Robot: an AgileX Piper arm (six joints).
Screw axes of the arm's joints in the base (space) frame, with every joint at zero. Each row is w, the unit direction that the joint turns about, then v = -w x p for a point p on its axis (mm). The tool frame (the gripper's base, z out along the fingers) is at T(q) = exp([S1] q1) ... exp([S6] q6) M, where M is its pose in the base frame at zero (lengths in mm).
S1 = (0, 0, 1, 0, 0, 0)
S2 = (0, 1, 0, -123, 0, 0)
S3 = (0, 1, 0, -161.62, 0, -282.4)
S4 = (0.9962, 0, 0.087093, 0, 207.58, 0)
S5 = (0, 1, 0, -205.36, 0, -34.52)
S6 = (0.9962, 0, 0.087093, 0, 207.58, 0)
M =
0.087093 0 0.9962 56.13
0 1 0 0
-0.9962 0 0.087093 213.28
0 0 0 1
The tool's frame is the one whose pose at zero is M.
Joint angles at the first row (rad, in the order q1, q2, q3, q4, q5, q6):
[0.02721 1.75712 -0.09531 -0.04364 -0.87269 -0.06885]
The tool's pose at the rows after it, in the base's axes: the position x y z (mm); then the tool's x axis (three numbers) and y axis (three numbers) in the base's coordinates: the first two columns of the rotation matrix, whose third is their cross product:
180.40 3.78 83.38 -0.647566 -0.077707 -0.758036 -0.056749 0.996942 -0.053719
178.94 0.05 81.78 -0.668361 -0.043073 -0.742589 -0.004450 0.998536 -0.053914
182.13 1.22 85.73 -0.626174 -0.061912 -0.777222 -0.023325 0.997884 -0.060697
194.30 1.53 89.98 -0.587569 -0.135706 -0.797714 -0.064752 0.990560 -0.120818
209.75 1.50 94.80 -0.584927 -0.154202 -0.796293 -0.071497 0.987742 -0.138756
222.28 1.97 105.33 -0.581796 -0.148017 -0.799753 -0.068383 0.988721 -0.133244
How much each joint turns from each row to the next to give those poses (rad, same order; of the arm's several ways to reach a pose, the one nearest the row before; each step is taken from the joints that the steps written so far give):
[0.00003 -0.00002 -0.00001 0.05999 0.00569 -0.00182]
[-0.00003 0.00001 -0.00001 0.05460 0.02338 -0.00145]
[0.00002 -0.00175 0.00003 -0.01831 -0.05245 -0.00568]
[-0.00003 -0.00001 -0.03873 -0.00002 -0.00603 -0.07490]
[-0.00001 -0.01588 -0.06322 0.01026 0.07643 -0.02880]
[0.00005 -0.04664 -0.05635 0.00472 0.09856 -0.00167]

